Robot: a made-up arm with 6 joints. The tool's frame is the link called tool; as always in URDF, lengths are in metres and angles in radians. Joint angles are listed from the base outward.
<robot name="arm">
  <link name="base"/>
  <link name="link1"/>
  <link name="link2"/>
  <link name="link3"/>
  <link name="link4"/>
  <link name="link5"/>
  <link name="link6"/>
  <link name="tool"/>
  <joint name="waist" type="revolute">
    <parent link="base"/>
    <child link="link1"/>
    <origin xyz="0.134 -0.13 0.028"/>
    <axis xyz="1 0 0"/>
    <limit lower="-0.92" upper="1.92"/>
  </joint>
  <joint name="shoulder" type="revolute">
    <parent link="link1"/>
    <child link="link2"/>
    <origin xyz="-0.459 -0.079 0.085"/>
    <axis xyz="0 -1 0"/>
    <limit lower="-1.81" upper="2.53"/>
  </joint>
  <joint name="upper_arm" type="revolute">
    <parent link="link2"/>
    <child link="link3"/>
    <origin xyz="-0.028 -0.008 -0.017"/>
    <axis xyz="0 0 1"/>
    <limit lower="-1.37" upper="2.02"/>
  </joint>
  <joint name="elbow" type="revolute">
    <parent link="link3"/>
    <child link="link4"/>
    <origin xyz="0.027 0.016 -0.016"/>
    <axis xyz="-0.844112 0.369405 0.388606"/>
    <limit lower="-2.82" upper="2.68"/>
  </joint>
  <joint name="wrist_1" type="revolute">
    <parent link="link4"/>
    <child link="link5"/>
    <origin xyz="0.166 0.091 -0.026"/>
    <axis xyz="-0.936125 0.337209 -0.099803"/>
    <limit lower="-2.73" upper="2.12"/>
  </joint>
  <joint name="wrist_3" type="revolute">
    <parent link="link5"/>
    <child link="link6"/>
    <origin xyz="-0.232 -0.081 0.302"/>
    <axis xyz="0 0 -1"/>
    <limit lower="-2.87" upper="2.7"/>
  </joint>
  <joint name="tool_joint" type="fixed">
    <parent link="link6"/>
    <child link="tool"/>
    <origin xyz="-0.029 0.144 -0.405" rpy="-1.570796 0 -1.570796"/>
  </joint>
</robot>
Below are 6 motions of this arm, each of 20 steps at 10 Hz.
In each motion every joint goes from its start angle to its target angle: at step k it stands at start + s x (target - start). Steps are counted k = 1, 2, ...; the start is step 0. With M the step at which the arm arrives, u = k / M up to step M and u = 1 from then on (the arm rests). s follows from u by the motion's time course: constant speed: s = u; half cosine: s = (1 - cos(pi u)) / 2; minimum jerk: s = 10 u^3 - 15 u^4 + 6 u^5.
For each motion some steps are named. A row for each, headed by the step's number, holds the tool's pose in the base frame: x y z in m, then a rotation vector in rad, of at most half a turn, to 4 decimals.
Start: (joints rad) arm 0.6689 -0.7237 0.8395 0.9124 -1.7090 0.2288
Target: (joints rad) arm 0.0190 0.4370 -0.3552 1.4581 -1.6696 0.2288
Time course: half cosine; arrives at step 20
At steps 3, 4, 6, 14, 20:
3: -0.6163 -0.2239 0.0180 -0.7296 1.3494 1.0922
4: -0.6132 -0.2123 0.0098 -0.7572 1.3737 0.9963
6: -0.6008 -0.1851 -0.0144 -0.8216 1.4281 0.7378
14: -0.4650 -0.1362 -0.1293 -0.8684 1.4740 -0.5313
20: -0.4047 -0.1414 -0.1458 -0.7618 1.4112 -0.8783

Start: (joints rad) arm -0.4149 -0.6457 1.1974 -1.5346 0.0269 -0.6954
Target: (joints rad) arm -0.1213 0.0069 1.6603 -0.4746 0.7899 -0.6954
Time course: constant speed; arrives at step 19
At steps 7, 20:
7: -0.5782 -0.1834 0.2114 -1.2120 0.8569 0.4897
20: -0.4890 -0.3673 0.0879 -1.8992 -0.6219 0.2626

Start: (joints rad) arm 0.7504 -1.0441 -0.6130 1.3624 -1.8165 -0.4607
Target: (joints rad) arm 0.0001 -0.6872 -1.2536 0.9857 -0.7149 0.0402
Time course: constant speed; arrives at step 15
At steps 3, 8, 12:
3: -0.6084 -0.1563 0.1689 -0.8790 2.1427 0.3196
8: -0.5710 -0.0731 0.0979 -1.2649 2.3532 -0.3420
12: -0.5294 -0.0518 0.0252 -1.4748 2.4793 -0.9633

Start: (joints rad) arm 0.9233 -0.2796 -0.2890 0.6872 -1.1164 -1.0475
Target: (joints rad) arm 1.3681 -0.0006 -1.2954 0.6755 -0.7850 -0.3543
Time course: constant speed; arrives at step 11
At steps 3, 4, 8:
3: -0.5562 0.0021 0.0054 -0.1341 1.0271 0.0033
4: -0.5320 0.0133 0.0238 -0.1092 1.1633 -0.0391
8: -0.4191 0.0323 0.0801 0.0238 1.7392 -0.1351

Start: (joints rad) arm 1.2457 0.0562 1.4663 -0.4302 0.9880 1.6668
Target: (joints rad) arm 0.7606 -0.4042 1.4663 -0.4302 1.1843 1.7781
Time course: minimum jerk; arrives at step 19
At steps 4, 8, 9, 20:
4: -0.3436 -0.1774 0.0392 0.0284 1.8079 -1.0329
8: -0.3428 -0.1872 0.0497 -0.1517 1.7624 -1.1459
9: -0.3420 -0.1899 0.0539 -0.2116 1.7453 -1.1842
20: -0.3326 -0.1980 0.0822 -0.5496 1.6296 -1.4048

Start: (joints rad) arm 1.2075 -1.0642 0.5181 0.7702 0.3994 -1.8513
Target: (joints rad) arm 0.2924 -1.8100 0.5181 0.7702 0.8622 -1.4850
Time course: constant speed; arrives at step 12
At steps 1, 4, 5, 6, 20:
1: -0.3213 -0.4259 -0.0806 -0.8102 -1.2785 1.4474
4: -0.2911 -0.4455 0.0184 -0.9713 -1.1488 1.7049
5: -0.2803 -0.4440 0.0510 -1.0189 -1.1024 1.7875
6: -0.2692 -0.4388 0.0826 -1.0629 -1.0546 1.8686
20: -0.2016 -0.3443 0.2305 -1.2409 -0.7368 2.3167

